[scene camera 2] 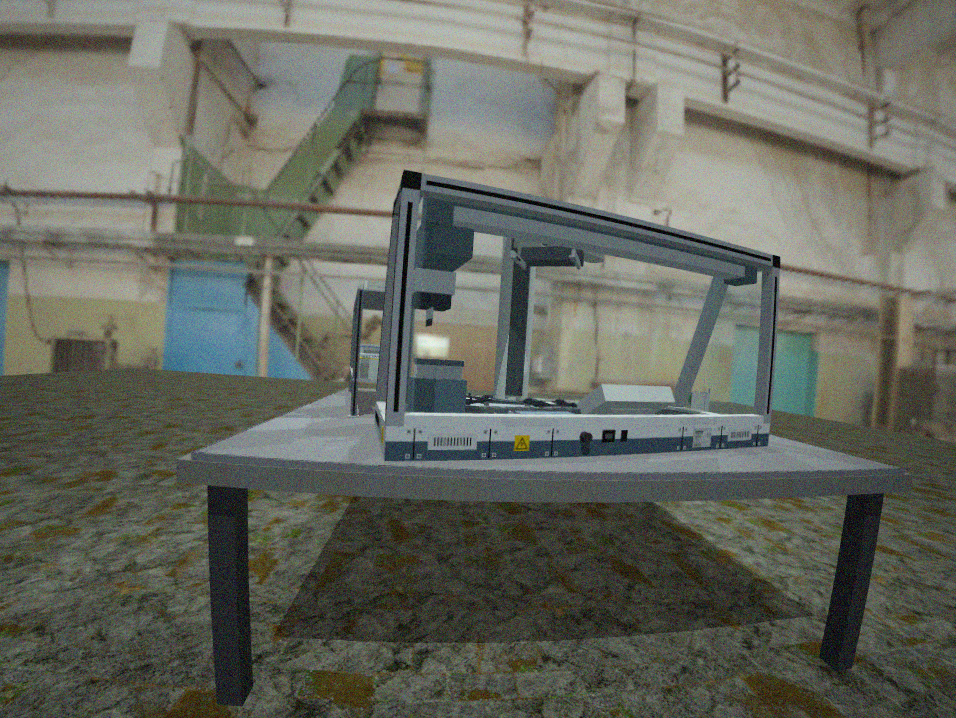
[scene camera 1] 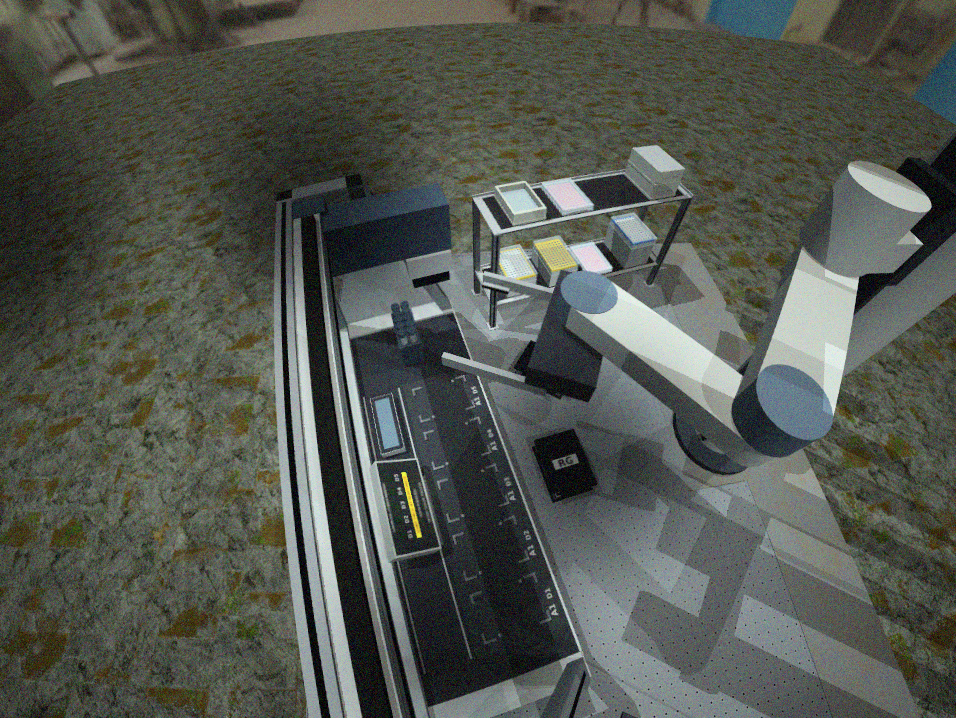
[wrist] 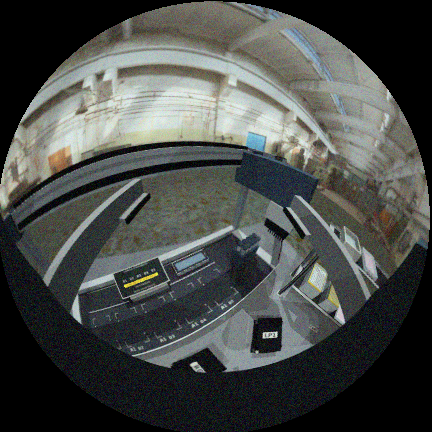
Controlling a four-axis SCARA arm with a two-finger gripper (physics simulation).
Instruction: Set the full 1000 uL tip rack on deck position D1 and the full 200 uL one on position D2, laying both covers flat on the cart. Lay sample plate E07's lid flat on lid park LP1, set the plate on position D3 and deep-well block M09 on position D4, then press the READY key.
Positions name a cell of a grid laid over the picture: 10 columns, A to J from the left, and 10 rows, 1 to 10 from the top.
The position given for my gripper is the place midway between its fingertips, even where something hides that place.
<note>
My gripper (scene camera 1: E5) carries nothing. Also in view: a black LP1 pad (wrist: G8) and a deck frame post (scene camera 2: E6).
My gripper shows as well in the wrist view (wrist: F5).
</note>
